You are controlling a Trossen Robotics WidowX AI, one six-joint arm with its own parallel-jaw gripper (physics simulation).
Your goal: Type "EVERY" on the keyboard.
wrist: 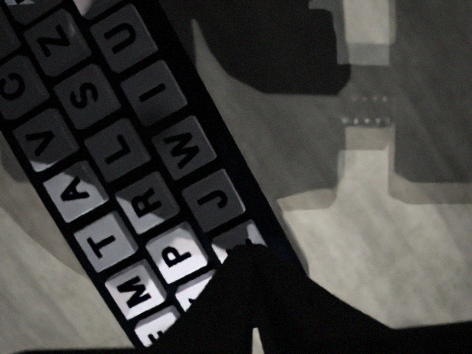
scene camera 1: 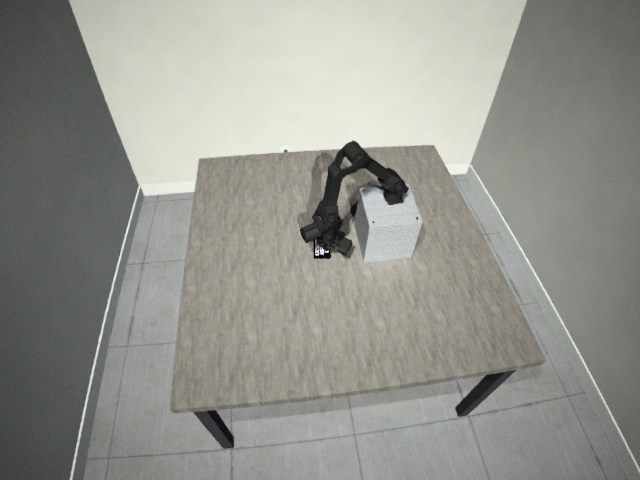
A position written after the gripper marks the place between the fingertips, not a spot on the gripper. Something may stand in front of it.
In view: the gripper (wrist: 248, 257) and a black keyboard (wrist: 95, 72).
